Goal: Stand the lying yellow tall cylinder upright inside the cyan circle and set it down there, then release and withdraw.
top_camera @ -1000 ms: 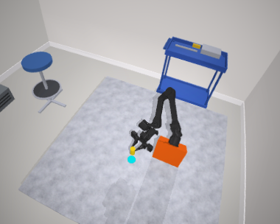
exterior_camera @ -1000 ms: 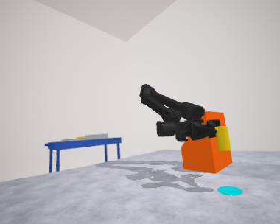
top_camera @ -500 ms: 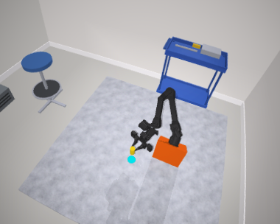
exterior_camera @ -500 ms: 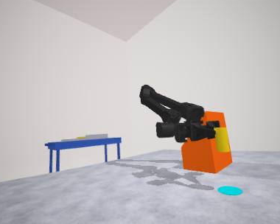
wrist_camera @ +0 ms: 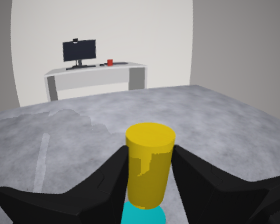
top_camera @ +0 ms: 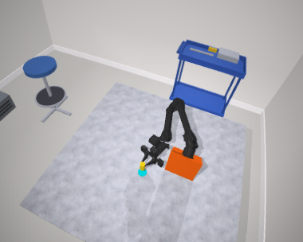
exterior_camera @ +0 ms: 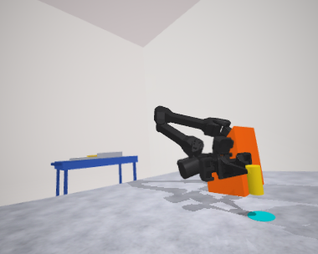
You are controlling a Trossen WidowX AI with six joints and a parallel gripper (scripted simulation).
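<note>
My gripper tip is 11 cm above the cyan circle. The rest, counted from my gripper tip: yellow tall cylinder 2 cm below.
</note>
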